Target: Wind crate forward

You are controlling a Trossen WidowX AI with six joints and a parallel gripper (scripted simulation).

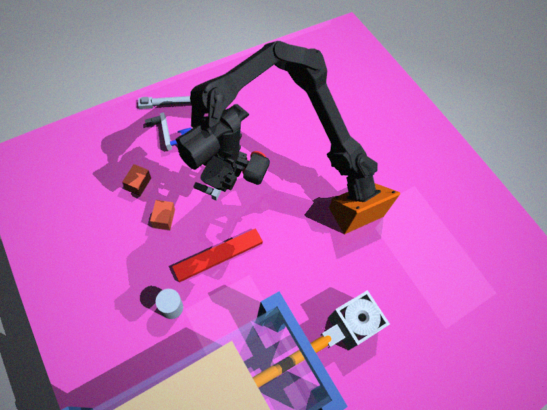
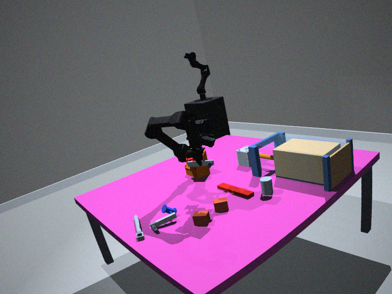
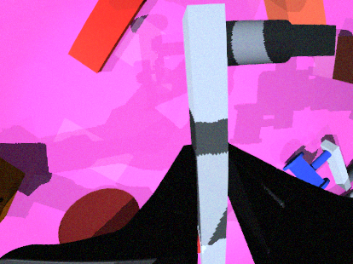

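Right now my gripper tip is 60 mm past the red knob and 10 mm below it. Round my gripper tip: winch handle (20 mm behind, 10 mm above); blue steel frame (70 mm ahead, 420 mm to the left, 60 mm below); red bar (90 mm ahead, 100 mm to the left, 160 mm below).
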